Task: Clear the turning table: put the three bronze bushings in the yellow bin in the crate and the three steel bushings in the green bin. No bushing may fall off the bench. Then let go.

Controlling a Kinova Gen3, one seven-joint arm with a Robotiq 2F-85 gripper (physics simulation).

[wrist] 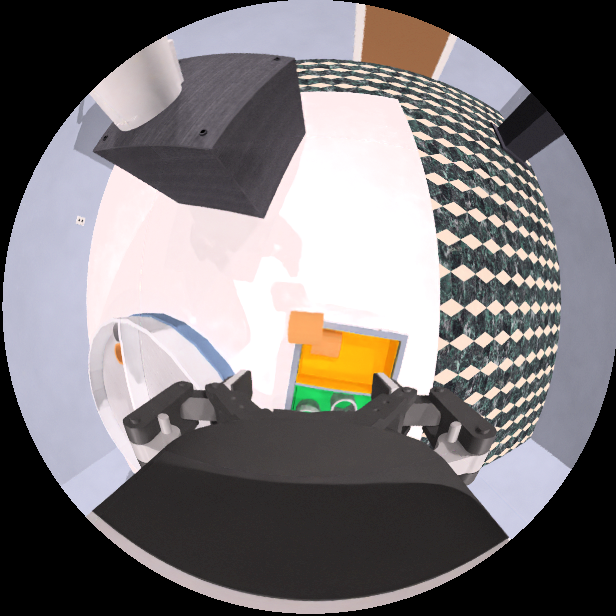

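Observation:
My gripper [312, 385] is open and empty, with its fingers spread on either side of the crate below. The yellow bin [356, 359] lies between the fingertips and the green bin [327, 399] sits just nearer, partly hidden by my wrist. A bronze bushing [313, 334] shows over the yellow bin's far left corner; I cannot tell whether it rests on the rim or is in the air. Two steel bushings [327, 405] lie in the green bin. The turning table [155, 367] is at the left, with one bronze bushing [118, 351] on its far edge.
The dark arm base block [212, 132] with a white cylinder [140, 86] stands on the white bench at the upper left. The bench's right edge runs beside the crate, with checkered floor [488, 258] beyond it.

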